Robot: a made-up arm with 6 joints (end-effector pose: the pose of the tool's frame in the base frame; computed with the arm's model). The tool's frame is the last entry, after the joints.
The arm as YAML. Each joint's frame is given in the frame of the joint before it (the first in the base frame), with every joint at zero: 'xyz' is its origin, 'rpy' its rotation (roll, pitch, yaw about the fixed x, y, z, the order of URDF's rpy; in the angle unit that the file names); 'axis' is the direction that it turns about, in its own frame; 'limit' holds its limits. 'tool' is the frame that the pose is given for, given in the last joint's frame.
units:
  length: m
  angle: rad
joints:
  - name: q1
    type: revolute
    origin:
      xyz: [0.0, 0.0, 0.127]
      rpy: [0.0, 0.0, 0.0]
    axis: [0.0, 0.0, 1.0]
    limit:
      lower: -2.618
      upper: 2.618
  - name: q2
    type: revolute
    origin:
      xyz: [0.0, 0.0, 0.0]
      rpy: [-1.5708, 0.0, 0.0]
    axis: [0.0, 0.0, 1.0]
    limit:
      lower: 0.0
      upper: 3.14
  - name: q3
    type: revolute
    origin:
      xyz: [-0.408, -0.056, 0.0]
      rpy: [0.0, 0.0, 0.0]
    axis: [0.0, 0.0, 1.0]
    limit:
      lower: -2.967
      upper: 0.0
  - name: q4
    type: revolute
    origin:
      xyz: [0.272, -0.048, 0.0]
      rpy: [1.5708, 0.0, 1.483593]
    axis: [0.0, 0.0, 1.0]
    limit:
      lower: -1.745
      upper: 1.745
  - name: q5
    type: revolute
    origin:
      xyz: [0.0, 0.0, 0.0]
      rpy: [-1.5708, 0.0, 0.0]
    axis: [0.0, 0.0, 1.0]
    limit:
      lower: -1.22
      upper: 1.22
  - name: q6
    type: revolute
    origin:
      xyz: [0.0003, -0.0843, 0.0]
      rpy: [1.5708, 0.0, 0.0]
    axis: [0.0, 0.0, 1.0]
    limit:
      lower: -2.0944
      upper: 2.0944
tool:
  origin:
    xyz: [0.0, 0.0, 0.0]
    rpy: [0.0, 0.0, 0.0]
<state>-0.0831 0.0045 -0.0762 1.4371 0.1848 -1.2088</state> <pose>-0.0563 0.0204 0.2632 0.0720 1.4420 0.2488</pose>
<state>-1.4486 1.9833 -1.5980 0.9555 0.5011 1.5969</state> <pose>0.0999 -0.5404 0.3764 2.2110 -0.6631 1.0057</pose>
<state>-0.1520 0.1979 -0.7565 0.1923 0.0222 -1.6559</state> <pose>-0.1138 0.0179 0.4960 -0.6438 0.8296 -1.4802</pose>
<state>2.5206 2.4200 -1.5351 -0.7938 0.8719 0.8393</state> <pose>-0.4269 0.3622 0.1040 -2.3029 1.1182 -0.0385</pose>
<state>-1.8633 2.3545 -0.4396 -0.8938 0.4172 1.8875</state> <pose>-0.0951 -0.2227 0.0353 -2.5008 -0.4138 0.1015</pose>
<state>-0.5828 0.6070 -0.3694 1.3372 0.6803 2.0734</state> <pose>0.0579 0.0239 0.3664 -2.2453 0.3533 -1.6826</pose>
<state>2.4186 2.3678 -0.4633 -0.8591 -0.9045 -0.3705</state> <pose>-0.2703 0.1718 0.0381 2.7816 0.5914 -1.1293</pose>
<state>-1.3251 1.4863 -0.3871 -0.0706 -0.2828 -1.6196</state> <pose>0.0625 -0.2424 0.2613 -0.5175 2.7570 -1.2499</pose>
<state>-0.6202 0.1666 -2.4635 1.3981 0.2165 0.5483</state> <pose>-0.5324 0.4025 0.4802 -0.8485 -0.0282 1.1651</pose>
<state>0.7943 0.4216 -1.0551 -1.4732 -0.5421 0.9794</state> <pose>-0.1057 -0.0461 0.5957 -0.8776 0.3208 0.5068</pose>
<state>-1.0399 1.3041 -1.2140 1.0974 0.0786 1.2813</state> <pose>0.1601 -0.2605 0.5553 1.7125 -0.1792 1.0736</pose>
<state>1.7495 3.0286 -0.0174 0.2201 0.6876 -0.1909</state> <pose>-0.0246 0.0703 0.0716 0.8663 -0.8878 1.4529</pose>
